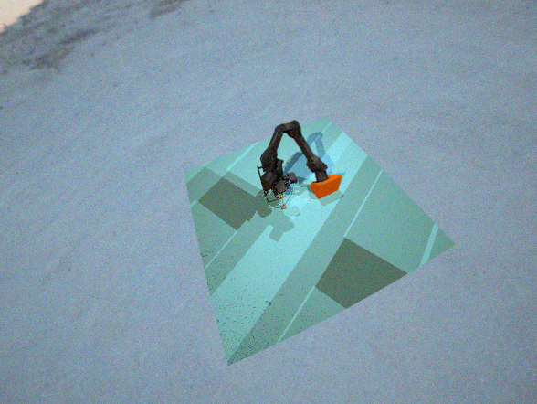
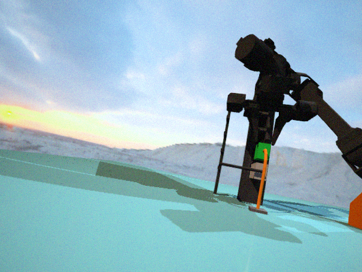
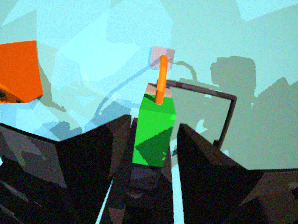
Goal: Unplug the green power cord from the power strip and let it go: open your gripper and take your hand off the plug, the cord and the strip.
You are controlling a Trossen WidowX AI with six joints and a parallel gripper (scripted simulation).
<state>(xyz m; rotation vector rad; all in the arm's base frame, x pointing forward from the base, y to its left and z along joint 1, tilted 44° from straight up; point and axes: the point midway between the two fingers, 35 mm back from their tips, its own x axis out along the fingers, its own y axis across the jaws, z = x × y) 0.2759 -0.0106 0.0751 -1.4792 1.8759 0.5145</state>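
The green plug lies 30 mm to the right of my gripper tip and 10 mm below it.
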